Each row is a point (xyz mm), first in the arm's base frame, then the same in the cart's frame.
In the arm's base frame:
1: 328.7 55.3 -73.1
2: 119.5 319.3 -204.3
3: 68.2 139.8 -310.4
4: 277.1 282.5 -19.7
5: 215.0 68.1 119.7
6: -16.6 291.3 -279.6
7: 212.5 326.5 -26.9
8: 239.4 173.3 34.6
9: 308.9 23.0 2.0
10: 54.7 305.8 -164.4
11: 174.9 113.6 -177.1
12: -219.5 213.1 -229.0
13: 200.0 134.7 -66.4
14: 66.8 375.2 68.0
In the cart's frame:
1: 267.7 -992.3 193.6
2: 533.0 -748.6 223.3
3: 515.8 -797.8 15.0
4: 357.9 -849.5 362.7
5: 121.2 -831.9 249.0
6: 581.1 -659.1 102.2
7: 390.9 -778.3 361.5
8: 251.0 -839.9 293.5
9: 188.3 -965.0 199.2
10: 494.3 -684.6 204.1
11: 389.8 -864.2 112.7
12: 499.2 -492.6 -21.9
13: 311.5 -847.4 195.9
14: 345.6 -604.3 378.6

